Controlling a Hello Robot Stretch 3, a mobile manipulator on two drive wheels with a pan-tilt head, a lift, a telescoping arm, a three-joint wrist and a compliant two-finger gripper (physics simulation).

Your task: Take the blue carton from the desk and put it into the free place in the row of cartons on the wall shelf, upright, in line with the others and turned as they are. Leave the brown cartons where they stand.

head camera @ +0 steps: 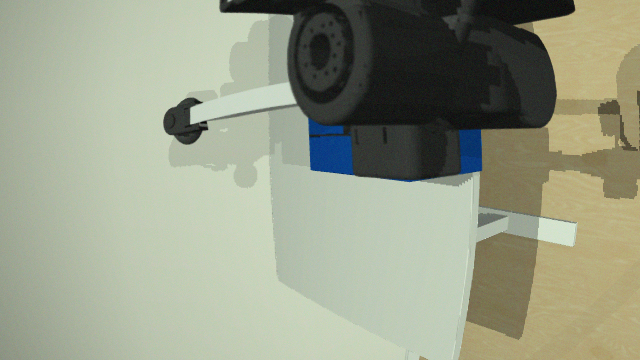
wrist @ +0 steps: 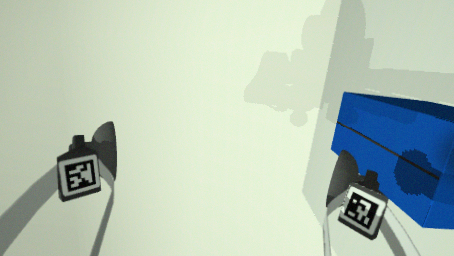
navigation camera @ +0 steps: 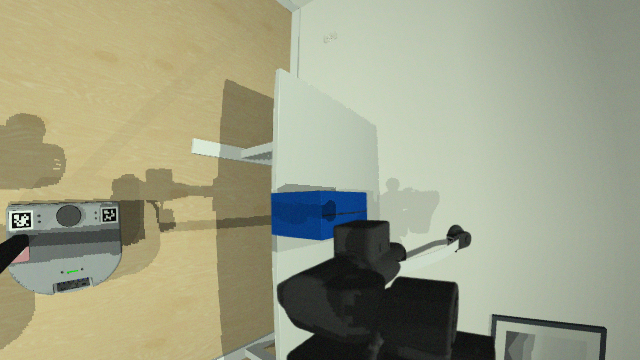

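Where they show: gripper, fingertip midpoint: (head camera: pixel 261 117) (navigation camera: pixel 410 234); robot's base, link origin: (navigation camera: pixel 69 214).
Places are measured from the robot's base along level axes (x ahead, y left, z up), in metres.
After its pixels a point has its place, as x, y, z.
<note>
The blue carton (head camera: pixel 330 152) {0.018, -0.653, 0.900} (navigation camera: pixel 300 215) {-0.002, -0.468, 0.833} (wrist: pixel 375 125) stands on the white desk (head camera: pixel 370 240) {0.213, -0.795, 0.720} (navigation camera: pixel 325 135) {0.274, -0.760, 0.720}, close to its front edge. The arm and wrist hide part of it in the head view. A thin dark seam crosses one face. My gripper (wrist: pixel 224 156) {-0.025, -0.413, 1.127} is open, with its two fingers wide apart and pale wall between them. In the wrist view the right finger overlaps the carton's near left part; the carton is not between the fingers. In the head and navigation views one fingertip shows beside the carton against the wall. The wall shelf and the brown cartons do not show.
The pale wall (head camera: pixel 125 225) {0.187, -1.302, 1.212} (navigation camera: pixel 500 125) {0.325, -1.309, 1.366} rises behind the desk. A framed picture (navigation camera: pixel 550 321) {-0.571, -1.245, 1.543} hangs on it at the lower right of the navigation view. A white desk leg (head camera: pixel 555 231) (navigation camera: pixel 207 147) reaches out over the wooden floor. My base (navigation camera: pixel 70 245) {-0.099, 0.000, 0.160} shows at lower left.
</note>
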